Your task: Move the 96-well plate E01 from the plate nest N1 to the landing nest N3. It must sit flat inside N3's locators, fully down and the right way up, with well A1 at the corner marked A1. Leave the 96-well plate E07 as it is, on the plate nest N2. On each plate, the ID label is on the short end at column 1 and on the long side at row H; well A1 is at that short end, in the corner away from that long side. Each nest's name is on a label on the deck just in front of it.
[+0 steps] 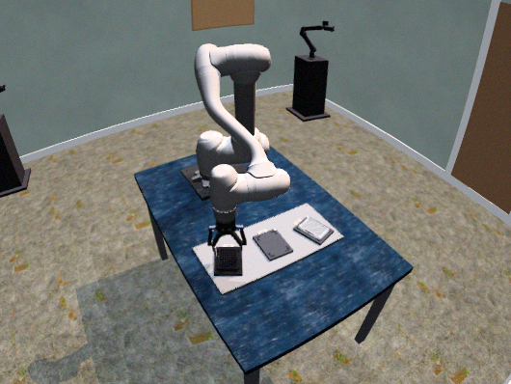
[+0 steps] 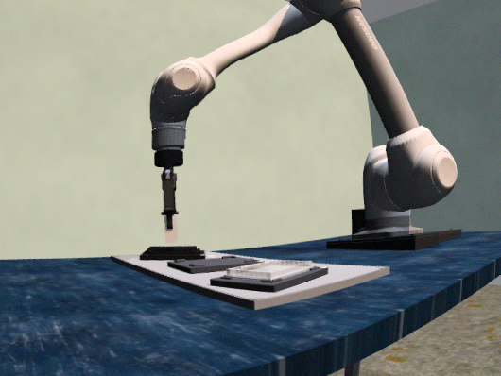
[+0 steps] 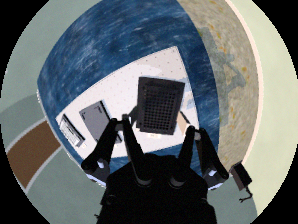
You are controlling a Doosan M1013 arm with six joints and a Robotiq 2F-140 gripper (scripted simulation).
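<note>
Now: hand 5 cm above the dark 96-well plate. From my hand the other things lie so: dark nest 22 cm to the left, 6 cm below, 1 cm behind; then clear 96-well plate 44 cm to the left, 5 cm below.
</note>
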